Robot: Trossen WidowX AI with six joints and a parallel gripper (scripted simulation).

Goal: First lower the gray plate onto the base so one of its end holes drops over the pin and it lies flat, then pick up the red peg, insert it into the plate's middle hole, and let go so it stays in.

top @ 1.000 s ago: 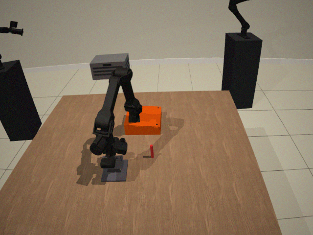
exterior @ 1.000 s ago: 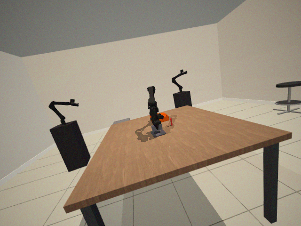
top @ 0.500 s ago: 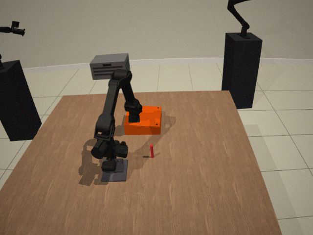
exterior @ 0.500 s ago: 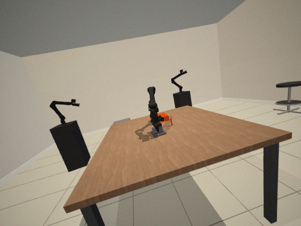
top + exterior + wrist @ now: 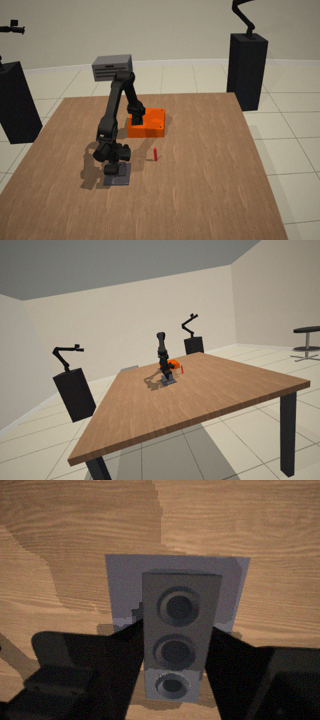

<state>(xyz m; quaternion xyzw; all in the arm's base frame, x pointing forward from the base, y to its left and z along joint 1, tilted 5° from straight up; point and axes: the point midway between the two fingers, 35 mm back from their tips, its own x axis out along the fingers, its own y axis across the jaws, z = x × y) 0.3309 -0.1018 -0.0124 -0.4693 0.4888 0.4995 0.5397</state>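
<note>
Now: gripper tip 3 cm below the gray plate. The rest, counted from my gripper tip: red peg 8 cm behind, 19 cm to the left, 2 cm above.
</note>
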